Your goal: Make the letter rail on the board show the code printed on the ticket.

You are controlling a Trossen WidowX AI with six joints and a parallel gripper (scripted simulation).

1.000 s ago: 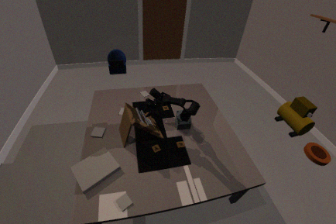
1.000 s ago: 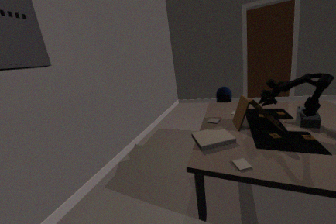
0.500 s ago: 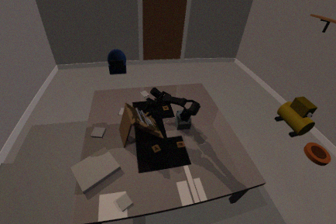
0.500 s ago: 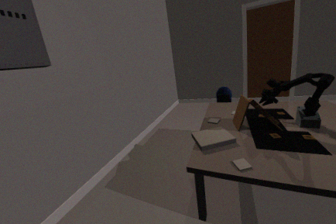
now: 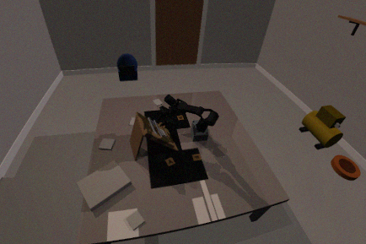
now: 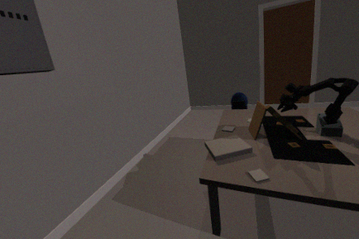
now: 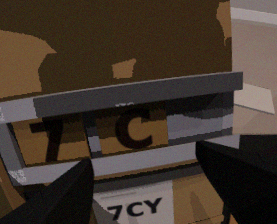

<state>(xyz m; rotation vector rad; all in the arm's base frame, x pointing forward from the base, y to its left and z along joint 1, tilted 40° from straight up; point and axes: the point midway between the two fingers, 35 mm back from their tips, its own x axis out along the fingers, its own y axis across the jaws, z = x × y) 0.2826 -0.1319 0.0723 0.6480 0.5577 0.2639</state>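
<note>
Now: gripper tip 30 mm short of the tan letter tile and 30 mm above it. Also, from my gripper tip: black mat: 120 mm behind, 30 mm to the left, 190 mm below; white ticket: 20 mm behind, 10 mm to the left, 100 mm below; pad: 400 mm ahead, 70 mm to the right, 180 mm below.
</note>
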